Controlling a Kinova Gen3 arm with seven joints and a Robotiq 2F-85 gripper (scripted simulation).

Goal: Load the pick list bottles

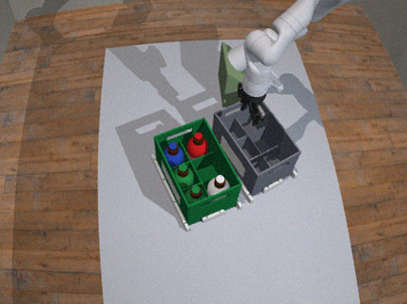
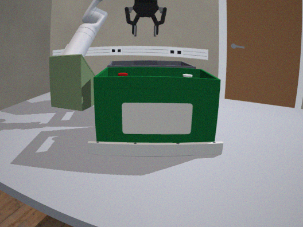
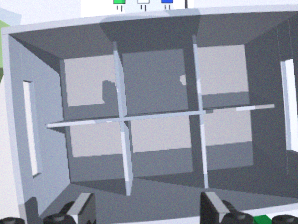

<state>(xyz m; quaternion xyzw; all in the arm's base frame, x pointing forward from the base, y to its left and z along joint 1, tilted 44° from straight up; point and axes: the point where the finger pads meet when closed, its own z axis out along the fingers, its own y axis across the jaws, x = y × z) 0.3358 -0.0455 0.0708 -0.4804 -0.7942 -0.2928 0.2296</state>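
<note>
Now: hand 230 mm to the left of the blue-label bottle, 200 mm above it and 50 mm short of it. The rest, counted from my hand: grey crate 200 mm below, 50 mm to the left; white-label bottle 200 mm below, 170 mm ahead, 80 mm to the right; red-label bottle 200 mm below, 150 mm to the right, 10 mm ahead.
</note>
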